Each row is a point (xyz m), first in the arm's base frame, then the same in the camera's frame.
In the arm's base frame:
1: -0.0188 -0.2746 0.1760
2: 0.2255 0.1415 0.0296
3: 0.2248 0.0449 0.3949
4: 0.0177 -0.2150 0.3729
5: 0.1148 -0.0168 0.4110
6: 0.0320 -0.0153 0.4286
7: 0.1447 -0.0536 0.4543
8: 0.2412 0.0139 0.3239
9: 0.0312 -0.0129 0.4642
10: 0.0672 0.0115 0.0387
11: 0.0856 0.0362 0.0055
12: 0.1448 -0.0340 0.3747
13: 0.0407 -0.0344 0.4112
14: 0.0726 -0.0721 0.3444
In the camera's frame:
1: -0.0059 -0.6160 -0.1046
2: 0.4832 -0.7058 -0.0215
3: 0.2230 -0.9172 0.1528
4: -0.0470 -0.7524 0.0482
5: 0.1228 -0.8399 0.1653
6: 0.0806 -0.7814 0.2097
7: 0.0853 -0.8915 0.1578
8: 0.2428 -0.8930 0.0800
9: 0.0639 -0.8006 0.2347
10: 0.3153 -0.5896 -0.0396
11: 0.3585 -0.5844 -0.0521
12: 0.1409 -0.8455 0.1189
13: 0.0788 -0.7802 0.1825
14: 0.0979 -0.7716 0.1021

